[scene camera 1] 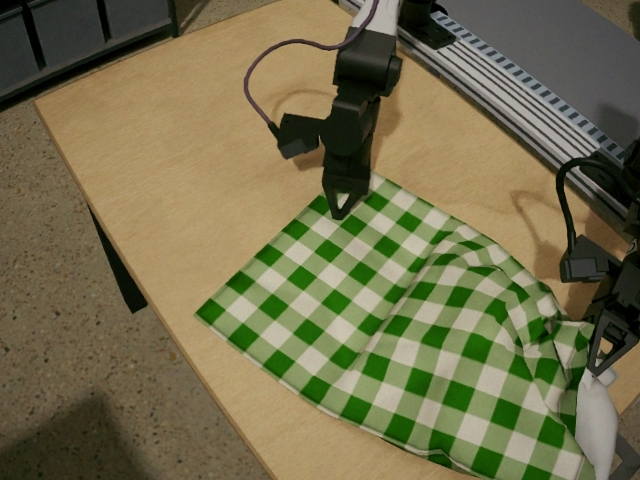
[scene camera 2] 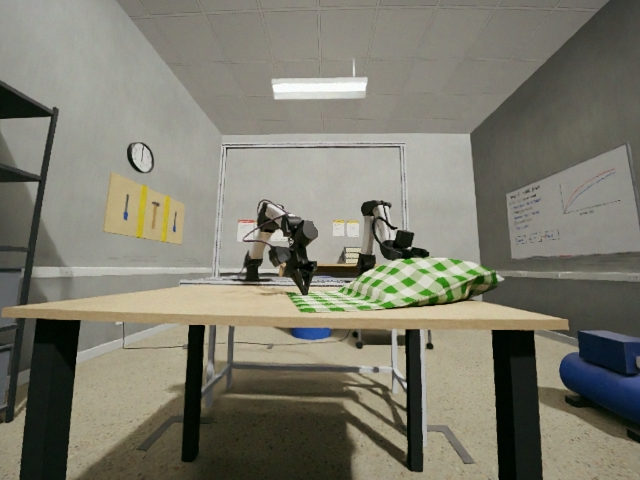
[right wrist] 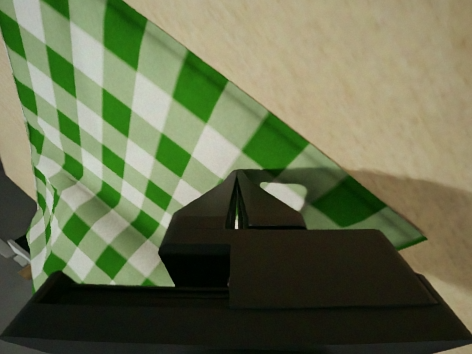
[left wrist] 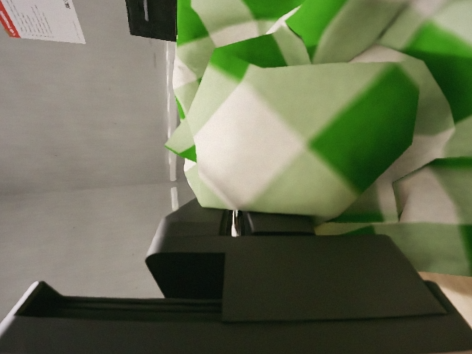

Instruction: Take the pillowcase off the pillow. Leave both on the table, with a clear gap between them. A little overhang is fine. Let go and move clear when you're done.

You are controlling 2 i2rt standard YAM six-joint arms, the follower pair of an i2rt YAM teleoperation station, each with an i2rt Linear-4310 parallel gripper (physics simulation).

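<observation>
The green-and-white checked pillowcase (scene camera 1: 356,299) (scene camera 2: 413,281) (left wrist: 295,145) (right wrist: 115,110) lies flat and empty at its left part in scene camera 1. Its right part bulges over the pillow and is crumpled at the open end. The white pillow (scene camera 1: 597,423) sticks out of that end at the lower right. My left gripper (scene camera 1: 594,370) is shut on the pillow's white corner; in the left wrist view cloth hides its fingertips. My right gripper (scene camera 1: 337,217) (scene camera 2: 305,292) (right wrist: 236,176) is shut, its tips at the flat part near the upper corner, with no cloth visibly pinched.
The wooden table (scene camera 1: 155,155) (scene camera 2: 155,304) carries the pillowcase, whose near edge lies close to the table's front edge. The metal rail (scene camera 1: 496,108) with the arm mounts runs along the back. Grey bins (scene camera 1: 67,31) stand beyond the table at the upper left.
</observation>
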